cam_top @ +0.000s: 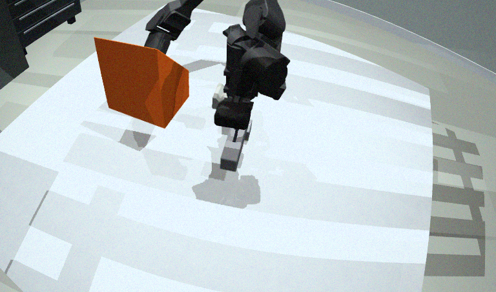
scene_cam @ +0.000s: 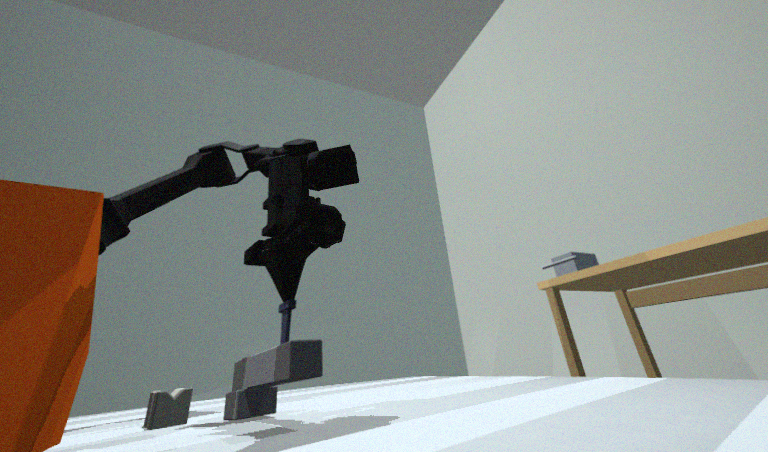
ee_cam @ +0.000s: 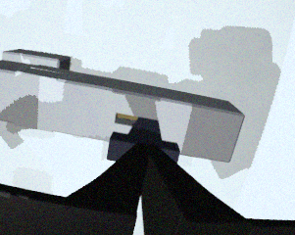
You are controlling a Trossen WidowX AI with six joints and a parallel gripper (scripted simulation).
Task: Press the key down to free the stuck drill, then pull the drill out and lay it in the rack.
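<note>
The blue key is 30 mm below my gripper tip. Also, from my gripper tip: rack (160 mm to the left, 140 mm behind, 110 mm below); drill (70 mm below, 50 mm to the left, 20 mm behind); housing (80 mm below, 30 mm to the left, 20 mm behind).
</note>
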